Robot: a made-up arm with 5 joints. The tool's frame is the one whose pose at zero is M. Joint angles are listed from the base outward.
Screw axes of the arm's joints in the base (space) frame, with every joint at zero. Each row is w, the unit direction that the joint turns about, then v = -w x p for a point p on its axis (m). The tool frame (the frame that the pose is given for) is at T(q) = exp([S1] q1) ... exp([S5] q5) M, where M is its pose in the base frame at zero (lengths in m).
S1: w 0 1 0 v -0.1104 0 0
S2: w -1 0 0 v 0 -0.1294 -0.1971
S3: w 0 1 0 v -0.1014 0 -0.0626
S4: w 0 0 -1 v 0.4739 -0.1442 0
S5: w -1 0 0 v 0 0.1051 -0.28
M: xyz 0.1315 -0.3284 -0.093 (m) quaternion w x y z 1 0 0 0
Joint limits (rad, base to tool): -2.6..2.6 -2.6..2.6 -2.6..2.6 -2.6..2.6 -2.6..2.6
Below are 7 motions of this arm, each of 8 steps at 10 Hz.
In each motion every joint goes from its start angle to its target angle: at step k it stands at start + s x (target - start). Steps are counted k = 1, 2, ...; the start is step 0. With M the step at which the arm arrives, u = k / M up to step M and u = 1 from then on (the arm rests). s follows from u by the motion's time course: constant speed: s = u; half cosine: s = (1 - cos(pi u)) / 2; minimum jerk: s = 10 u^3 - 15 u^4 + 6 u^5.
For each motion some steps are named. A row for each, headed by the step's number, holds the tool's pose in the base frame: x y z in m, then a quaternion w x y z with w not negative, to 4 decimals.
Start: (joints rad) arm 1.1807 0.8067 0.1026 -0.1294 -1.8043
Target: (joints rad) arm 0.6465 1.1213 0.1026 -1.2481 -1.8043
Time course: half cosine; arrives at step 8
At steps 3, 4, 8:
3: -0.1582 -0.4124 0.0288 0.6423 0.3795 0.6322 -0.2091
4: -0.1933 -0.4031 0.0629 0.6139 0.3650 0.6808 -0.1625
8: -0.2947 -0.4157 0.1606 0.5289 0.2910 0.7937 -0.0748

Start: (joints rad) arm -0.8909 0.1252 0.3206 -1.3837 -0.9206
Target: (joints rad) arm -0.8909 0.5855 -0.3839 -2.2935 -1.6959
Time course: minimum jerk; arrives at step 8
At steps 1, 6, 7, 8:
1: -0.0572 -0.2020 -0.2466 0.7766 0.1381 0.0997 0.6065
6: -0.0432 -0.5366 -0.3153 0.7308 -0.1057 0.4730 0.4807
7: -0.0430 -0.5813 -0.2985 0.7291 -0.1286 0.5103 0.4376
8: -0.0431 -0.5895 -0.2947 0.7287 -0.1327 0.5169 0.4291

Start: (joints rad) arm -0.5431 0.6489 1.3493 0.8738 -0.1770
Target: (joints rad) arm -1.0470 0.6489 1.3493 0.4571 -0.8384
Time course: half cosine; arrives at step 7
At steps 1, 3, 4, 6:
1: -0.2012 -0.6745 0.0230 0.7192 -0.2421 0.1886 -0.6233
3: -0.1634 -0.6501 -0.0435 0.7874 -0.0818 0.0827 -0.6053
4: -0.1306 -0.6309 -0.0810 0.8151 0.0258 0.0133 -0.5785
6: -0.0711 -0.5965 -0.1260 0.8315 0.1881 -0.0873 -0.5153

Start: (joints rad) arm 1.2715 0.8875 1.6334 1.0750 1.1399
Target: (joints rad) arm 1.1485 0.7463 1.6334 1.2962 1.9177
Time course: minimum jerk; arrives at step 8
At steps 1, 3, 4, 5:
1: 0.1296 -0.6486 0.3946 0.4039 0.7180 -0.5305 -0.1995
3: 0.1139 -0.6631 0.3955 0.4706 0.6815 -0.5083 -0.2361
4: 0.0998 -0.6757 0.3972 0.5259 0.6444 -0.4873 -0.2659
5: 0.0854 -0.6882 0.3998 0.5782 0.6026 -0.4651 -0.2937

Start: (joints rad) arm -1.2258 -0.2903 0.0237 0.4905 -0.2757
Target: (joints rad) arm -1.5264 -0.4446 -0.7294 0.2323 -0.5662
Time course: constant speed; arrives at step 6
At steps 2, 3, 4, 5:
2: 0.2822 -0.3734 0.2545 0.6422 0.4067 -0.6463 0.0667
3: 0.2477 -0.3656 0.2911 0.5688 0.4192 -0.6971 0.1216
4: 0.2080 -0.3601 0.3206 0.4905 0.4239 -0.7410 0.1750
5: 0.1647 -0.3568 0.3421 0.4083 0.4210 -0.7779 0.2257

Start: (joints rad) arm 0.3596 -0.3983 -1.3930 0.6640 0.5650
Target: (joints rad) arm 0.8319 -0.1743 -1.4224 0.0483 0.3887
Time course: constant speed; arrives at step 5
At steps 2, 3, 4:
2: 0.1828 -0.4836 0.1283 0.8685 -0.0446 -0.2957 -0.3954
3: 0.1932 -0.4416 0.1253 0.8970 -0.0845 -0.2918 -0.3211
4: 0.1987 -0.3989 0.1148 0.9217 -0.1166 -0.2811 -0.2407

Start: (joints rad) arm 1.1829 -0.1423 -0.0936 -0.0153 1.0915
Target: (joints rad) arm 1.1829 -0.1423 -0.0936 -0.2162 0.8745
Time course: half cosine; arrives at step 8
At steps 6, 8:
6: -0.1075 -0.2270 -0.0511 0.8132 -0.2792 0.4415 0.2566
8: -0.1103 -0.2213 -0.0455 0.8202 -0.2592 0.4387 0.2602

